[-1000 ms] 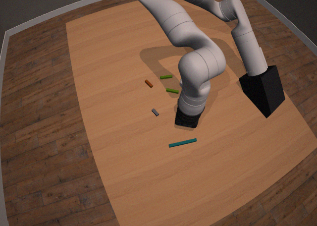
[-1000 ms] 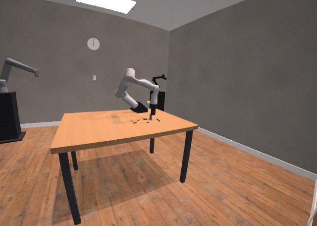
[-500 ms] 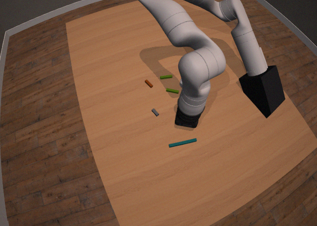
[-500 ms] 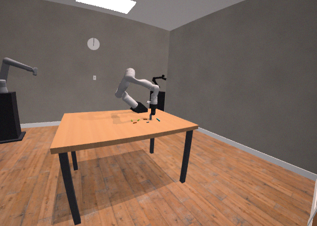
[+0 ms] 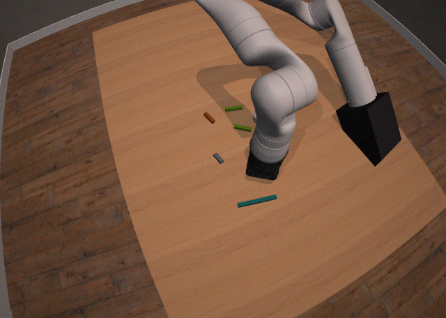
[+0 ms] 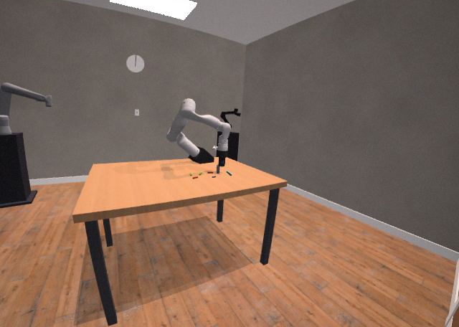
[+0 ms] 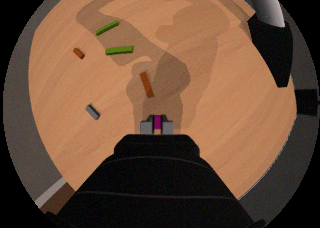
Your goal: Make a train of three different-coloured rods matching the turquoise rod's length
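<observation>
My hand is 1 cm above the magenta rod. Round my hand: turquoise rod (6 cm to the left, 5 cm ahead, 1 cm below); grey rod (9 cm to the right, 7 cm ahead, 1 cm below).
</observation>
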